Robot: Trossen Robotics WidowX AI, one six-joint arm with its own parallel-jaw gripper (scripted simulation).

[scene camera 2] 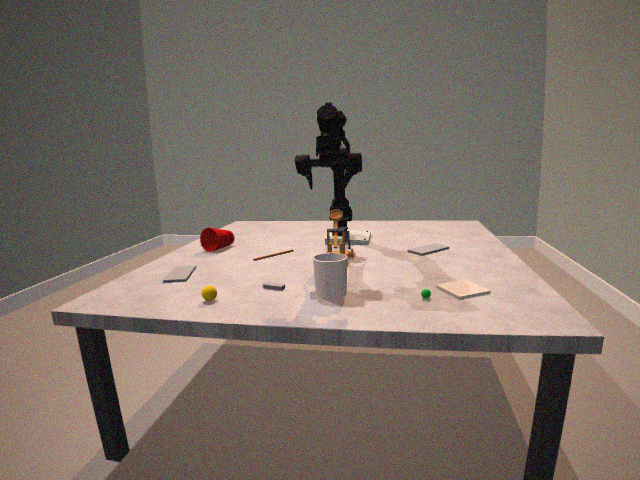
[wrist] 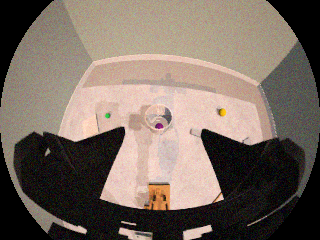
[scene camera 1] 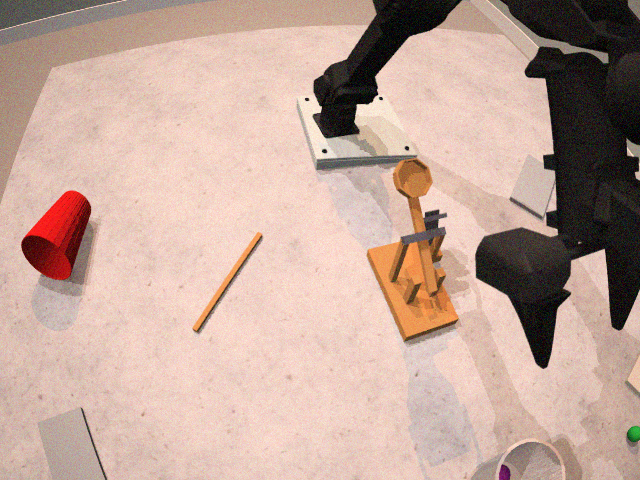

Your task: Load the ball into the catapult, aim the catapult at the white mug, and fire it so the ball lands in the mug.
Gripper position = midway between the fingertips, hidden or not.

Observation:
My gripper (scene camera 1: pixel 582 346) is open and holds nothing. Also in view: a white mug (scene camera 2: pixel 330 269), an orange wooden catapult (scene camera 1: pixel 414 290), a red cup (scene camera 1: pixel 51 247) and a thin wooden stick (scene camera 1: pixel 221 290).
My gripper also shows in scene camera 2 (scene camera 2: pixel 327 188) and in the wrist view (wrist: pixel 163 132). The wrist view misses the red cup, which is hidden by my gripper.

